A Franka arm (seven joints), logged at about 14 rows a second.
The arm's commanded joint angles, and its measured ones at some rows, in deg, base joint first. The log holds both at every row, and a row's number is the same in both.
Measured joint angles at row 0:
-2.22, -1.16, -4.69, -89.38, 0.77, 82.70, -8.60
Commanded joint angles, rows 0 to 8:
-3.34, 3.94, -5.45, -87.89, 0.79, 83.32, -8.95
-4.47, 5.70, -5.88, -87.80, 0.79, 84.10, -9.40
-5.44, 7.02, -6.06, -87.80, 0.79, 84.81, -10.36
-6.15, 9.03, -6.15, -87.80, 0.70, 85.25, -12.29
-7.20, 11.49, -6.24, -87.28, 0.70, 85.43, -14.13
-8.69, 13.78, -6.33, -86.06, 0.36, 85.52, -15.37
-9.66, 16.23, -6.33, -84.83, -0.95, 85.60, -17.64
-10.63, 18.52, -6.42, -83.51, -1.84, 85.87, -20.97
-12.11, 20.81, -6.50, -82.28, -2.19, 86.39, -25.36
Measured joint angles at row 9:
-10.22, 15.72, -6.32, -87.26, -1.01, 86.87, -19.56
